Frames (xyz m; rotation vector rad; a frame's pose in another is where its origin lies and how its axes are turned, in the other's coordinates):
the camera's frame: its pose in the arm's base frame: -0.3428 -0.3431 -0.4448 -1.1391 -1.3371 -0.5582
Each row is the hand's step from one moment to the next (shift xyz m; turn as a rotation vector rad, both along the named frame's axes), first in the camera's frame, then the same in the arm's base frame.
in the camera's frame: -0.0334 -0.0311 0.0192 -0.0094 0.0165 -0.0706
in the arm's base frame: -0.0428 -0.0049 -0.0244 0.0447 -0.0577 -0.0033
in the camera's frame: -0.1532 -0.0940 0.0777 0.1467 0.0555 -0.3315
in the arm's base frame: -0.1498 -0.0121 -0.1255 0.2323 -0.2269 0.1704
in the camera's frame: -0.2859 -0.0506 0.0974 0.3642 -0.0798 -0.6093
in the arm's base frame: -0.1502 -0.0143 -0.2665 0.2909 -0.4634 0.4592
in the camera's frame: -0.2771 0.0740 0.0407 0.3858 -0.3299 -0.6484
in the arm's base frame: -0.0149 -0.0117 -0.2891 0.0984 -0.5914 0.5645
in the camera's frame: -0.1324 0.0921 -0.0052 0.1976 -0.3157 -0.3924
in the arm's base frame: 0.0531 -0.0045 -0.1523 -0.0481 -0.4141 0.3448
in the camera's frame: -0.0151 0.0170 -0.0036 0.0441 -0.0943 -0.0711
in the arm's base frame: 0.0130 -0.0006 -0.0190 -0.0389 -0.0875 0.0820
